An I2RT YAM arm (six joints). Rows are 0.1 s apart.
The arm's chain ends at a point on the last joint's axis. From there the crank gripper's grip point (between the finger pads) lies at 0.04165 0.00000 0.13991 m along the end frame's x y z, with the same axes.
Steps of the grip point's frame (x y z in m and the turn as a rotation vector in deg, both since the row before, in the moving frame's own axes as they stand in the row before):
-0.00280, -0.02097, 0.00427, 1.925, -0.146, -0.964
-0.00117, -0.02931, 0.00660, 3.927, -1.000, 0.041
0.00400, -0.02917, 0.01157, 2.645, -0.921, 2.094
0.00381, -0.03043, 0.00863, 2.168, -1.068, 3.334
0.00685, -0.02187, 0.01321, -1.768, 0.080, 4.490
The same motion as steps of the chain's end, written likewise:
-0.00240, -0.01557, 0.00426, 1.925, -0.146, -0.964
0.00127, -0.01973, 0.00622, 3.927, -1.000, 0.041
0.00616, -0.02418, 0.01103, 2.645, -0.921, 2.094
0.00634, -0.02747, 0.00793, 2.168, -1.068, 3.334
0.00695, -0.02945, 0.01339, -1.768, 0.080, 4.490

